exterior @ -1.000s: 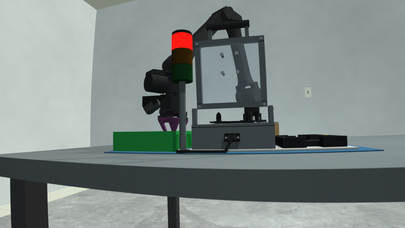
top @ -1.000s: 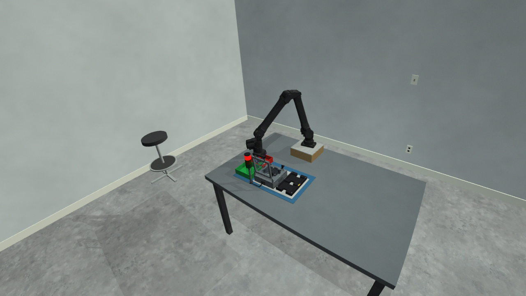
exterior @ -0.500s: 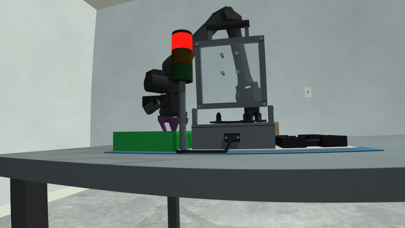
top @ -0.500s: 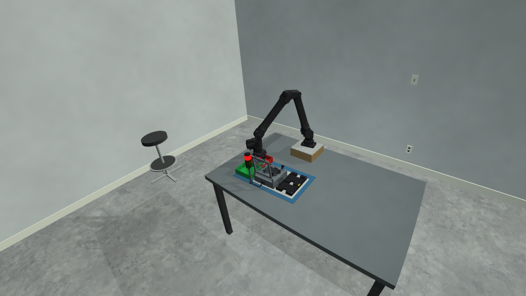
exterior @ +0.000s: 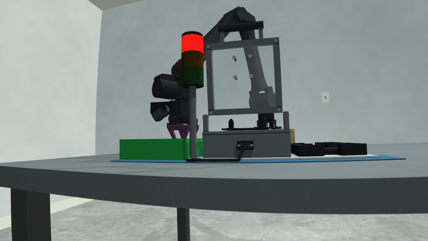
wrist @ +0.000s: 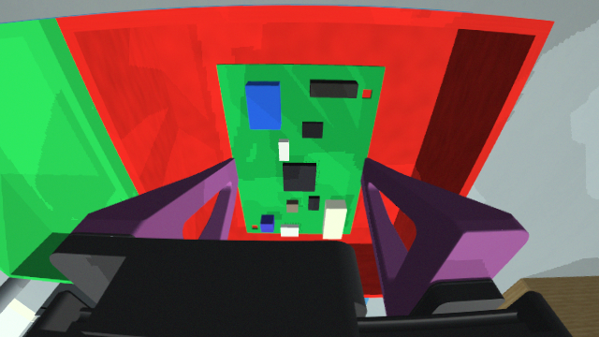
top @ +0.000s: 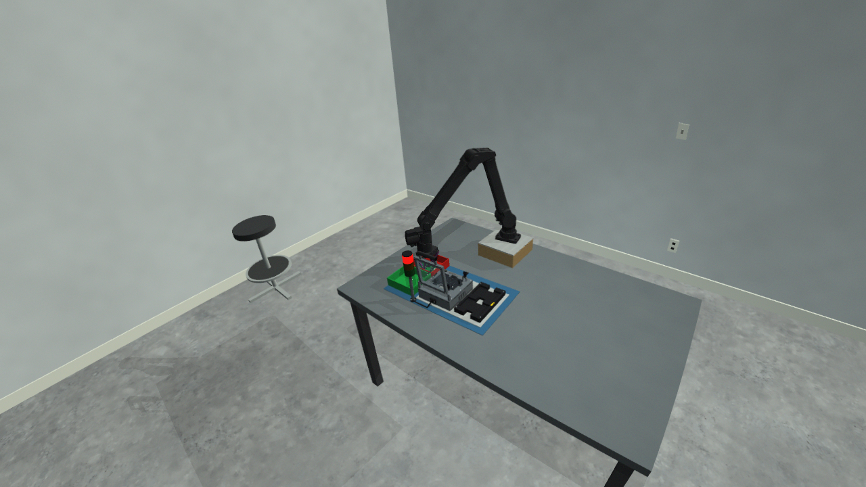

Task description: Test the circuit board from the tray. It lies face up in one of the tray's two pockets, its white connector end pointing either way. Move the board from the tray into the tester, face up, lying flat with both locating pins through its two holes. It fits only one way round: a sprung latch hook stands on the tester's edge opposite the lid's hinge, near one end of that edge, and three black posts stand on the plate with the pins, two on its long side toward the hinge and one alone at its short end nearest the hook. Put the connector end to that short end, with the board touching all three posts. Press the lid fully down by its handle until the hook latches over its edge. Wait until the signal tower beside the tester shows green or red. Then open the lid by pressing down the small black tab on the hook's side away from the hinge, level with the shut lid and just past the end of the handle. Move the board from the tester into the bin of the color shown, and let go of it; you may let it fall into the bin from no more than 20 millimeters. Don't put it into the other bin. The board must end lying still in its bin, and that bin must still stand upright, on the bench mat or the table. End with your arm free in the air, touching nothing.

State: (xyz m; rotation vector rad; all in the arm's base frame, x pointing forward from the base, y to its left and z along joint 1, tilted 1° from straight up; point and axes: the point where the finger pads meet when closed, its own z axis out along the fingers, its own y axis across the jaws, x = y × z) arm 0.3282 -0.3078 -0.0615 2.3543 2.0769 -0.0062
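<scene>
Now: hand 10 mm above the red bin. Round my hand: green circuit board: right at my hand; green bin: 150 mm ahead, 20 mm to the right, 10 mm below; black tester plate: 140 mm ahead, 190 mm to the left, 50 mm above.
</scene>
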